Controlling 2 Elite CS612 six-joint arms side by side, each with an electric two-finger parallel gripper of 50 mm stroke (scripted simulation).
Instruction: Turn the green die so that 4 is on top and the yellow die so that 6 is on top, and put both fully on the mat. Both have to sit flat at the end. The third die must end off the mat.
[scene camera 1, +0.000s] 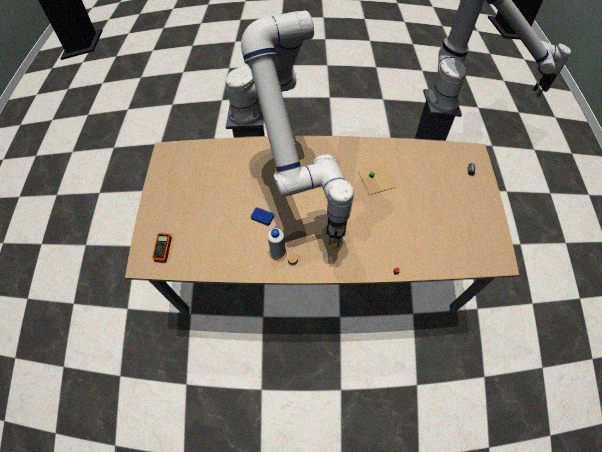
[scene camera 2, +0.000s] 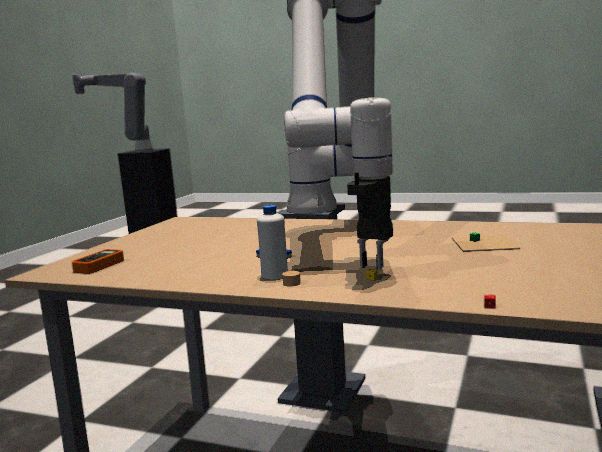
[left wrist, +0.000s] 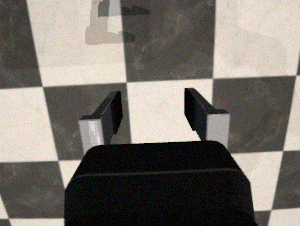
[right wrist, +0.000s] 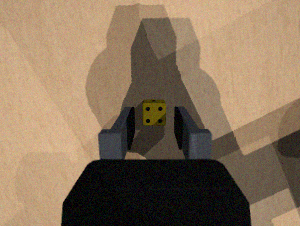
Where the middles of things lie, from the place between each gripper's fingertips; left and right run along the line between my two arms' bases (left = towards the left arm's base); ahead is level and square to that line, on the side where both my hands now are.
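Multimeter (scene camera 2: 108, 257) seen; position relative to my right hand (scene camera 2: 371, 267): 750 mm to the right of it, 30 mm below it, 70 mm behind it.
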